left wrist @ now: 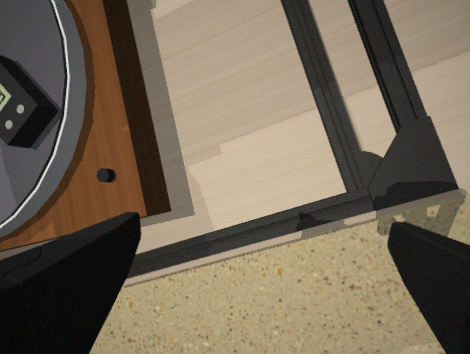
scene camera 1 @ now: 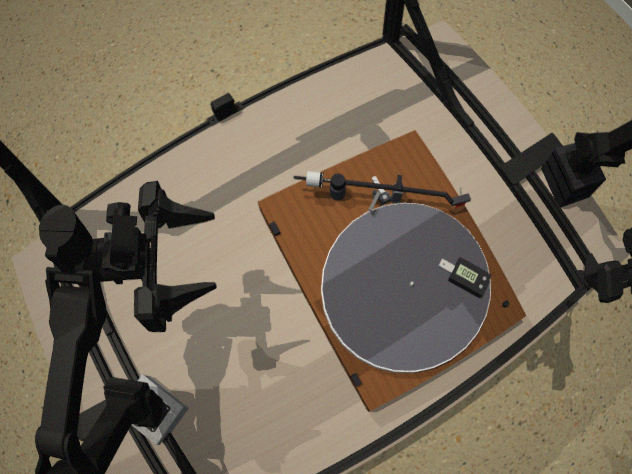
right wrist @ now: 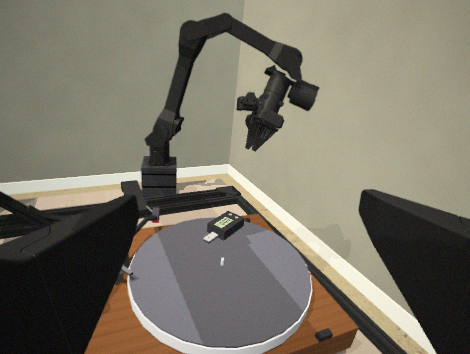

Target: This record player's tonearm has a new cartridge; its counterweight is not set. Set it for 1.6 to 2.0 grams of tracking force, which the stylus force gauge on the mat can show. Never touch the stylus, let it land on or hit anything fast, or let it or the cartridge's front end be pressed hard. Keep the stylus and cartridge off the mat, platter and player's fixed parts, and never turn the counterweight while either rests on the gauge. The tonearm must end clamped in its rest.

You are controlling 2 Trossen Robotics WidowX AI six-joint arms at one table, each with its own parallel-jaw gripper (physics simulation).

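Places are measured from the left arm's base along level axes (x left, y down, z back), in centimetres.
Pixels of known places: left gripper, fingertip midpoint: [left wrist: 264,228] [right wrist: 249,149]; right gripper, fingertip midpoint: [scene camera 1: 214,249] [right wrist: 249,203]; left arm's base, link origin: [scene camera 1: 581,163] [right wrist: 159,161]; right arm's base, link origin: [scene camera 1: 148,409].
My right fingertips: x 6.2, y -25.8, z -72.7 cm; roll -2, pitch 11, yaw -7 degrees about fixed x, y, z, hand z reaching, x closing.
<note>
Ahead of a thing's pixels: the offset from my right fingertips to its middle. "spot": to the spot under its first point. Level surfaces: height alone.
The tonearm @[spot: dx -9.0, dy +23.8, dz +34.3 cm] [scene camera 1: 423,190] lies across its rest [scene camera 1: 399,179] on the player; I cannot tell whether the clamp is shut. Its white counterweight @[dx -16.4, dy +24.2, dz +17.0 cm] [scene camera 1: 313,179] sits at the rear end, and the cartridge end @[spot: dx -5.7, dy +24.4, dz +40.5 cm] [scene camera 1: 460,199] [right wrist: 155,216] is outside the mat's edge. The black force gauge @[dx +7.0, dy +25.6, dz +36.4 cm] [scene camera 1: 472,281] [left wrist: 35,110] [right wrist: 231,227] lies on the grey mat @[dy +26.6 cm] [scene camera 1: 372,306] [right wrist: 255,305] and appears to read 0.00. My right gripper [scene camera 1: 214,251] [right wrist: 249,203] is open and empty, left of the player in the scene view. My left gripper [left wrist: 264,228] [right wrist: 249,149] is open and empty, beyond the player's corner.
The wooden player base @[dy +29.2 cm] [scene camera 1: 301,244] [left wrist: 112,145] [right wrist: 112,310] carries a small black knob @[dx +14.4, dy +28.8, dz +43.6 cm] [scene camera 1: 505,303] [left wrist: 105,175]. The cueing lever parts @[spot: dx -9.9, dy +24.8, dz +25.8 cm] [scene camera 1: 376,200] stand beside the tonearm. Black frame rails [scene camera 1: 490,137] [left wrist: 325,85] edge the table. A grey block [scene camera 1: 176,414] is at lower left.
</note>
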